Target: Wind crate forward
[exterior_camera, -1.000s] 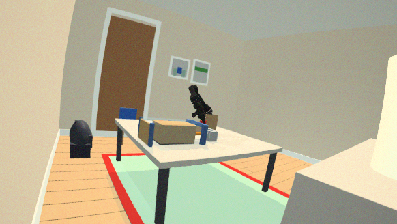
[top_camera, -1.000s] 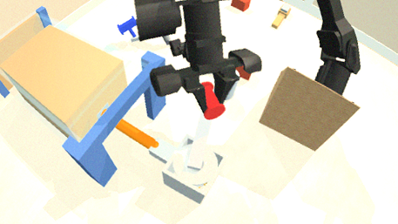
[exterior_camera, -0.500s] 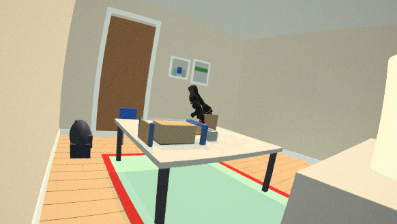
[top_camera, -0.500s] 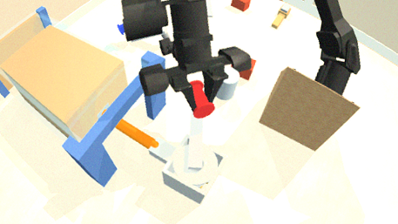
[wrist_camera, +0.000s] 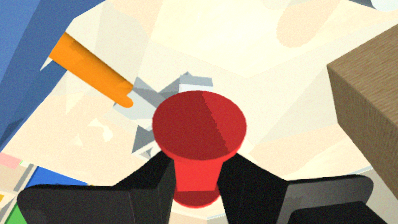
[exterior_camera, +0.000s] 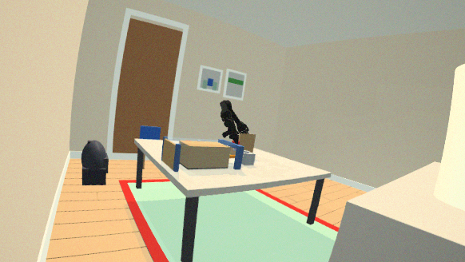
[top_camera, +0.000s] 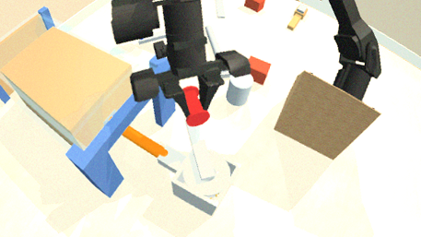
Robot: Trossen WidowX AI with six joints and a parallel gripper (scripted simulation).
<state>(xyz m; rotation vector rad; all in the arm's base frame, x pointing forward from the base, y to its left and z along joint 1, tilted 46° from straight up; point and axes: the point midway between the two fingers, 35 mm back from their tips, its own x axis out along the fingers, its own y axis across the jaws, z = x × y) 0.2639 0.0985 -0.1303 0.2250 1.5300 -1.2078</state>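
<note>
The winch handle is 3 cm below my gripper tip, 2 cm to the left of it and 1 cm behind it. From my gripper tip the other things lie so: grey winch: 10 cm below, 7 cm behind, 6 cm to the left; then blue steel frame: 10 cm ahead, 5 cm to the left, 3 cm below; then red spool-shaped grip: 1 cm to the right, 1 cm ahead.
</note>
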